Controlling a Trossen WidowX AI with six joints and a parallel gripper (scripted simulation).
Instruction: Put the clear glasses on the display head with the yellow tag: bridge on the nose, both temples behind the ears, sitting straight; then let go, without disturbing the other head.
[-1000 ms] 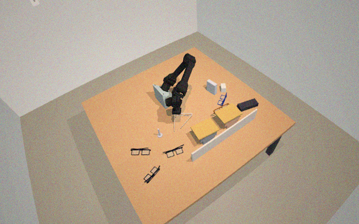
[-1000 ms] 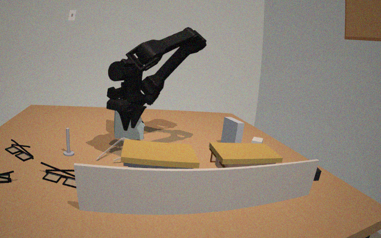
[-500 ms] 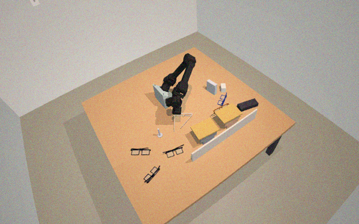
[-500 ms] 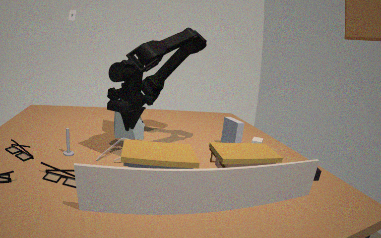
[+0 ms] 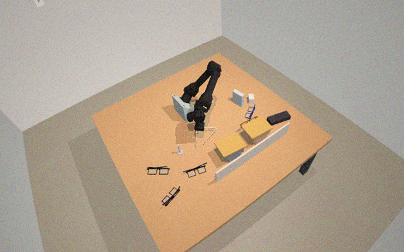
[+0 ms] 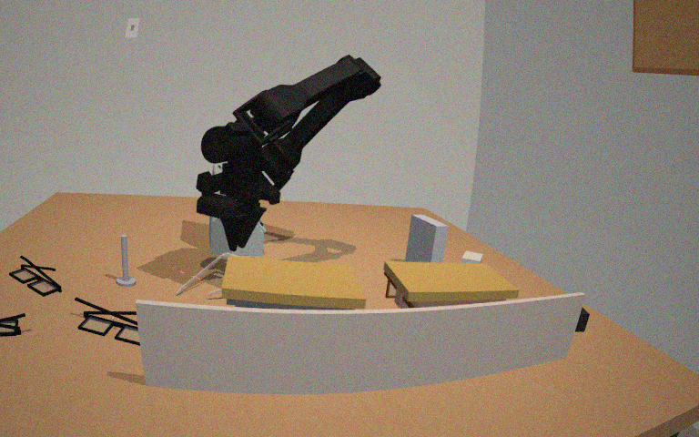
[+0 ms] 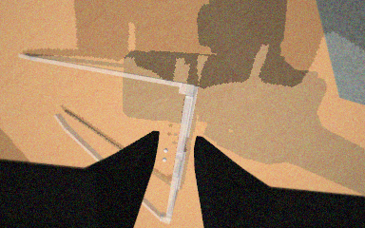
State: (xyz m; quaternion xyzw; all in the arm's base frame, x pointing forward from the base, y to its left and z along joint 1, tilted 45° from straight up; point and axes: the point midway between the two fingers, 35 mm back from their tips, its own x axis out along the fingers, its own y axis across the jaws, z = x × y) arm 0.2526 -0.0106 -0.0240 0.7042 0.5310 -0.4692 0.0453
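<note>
The grey peg lies 50 mm ahead of my gripper tip, 210 mm to the right of it and 30 mm below it. Round my gripper tip: curved white panel 370 mm ahead, 150 mm to the left; then small white block 10 mm behind, 470 mm to the left, 30 mm below; then grey block 60 mm behind, 380 mm to the left.
</note>
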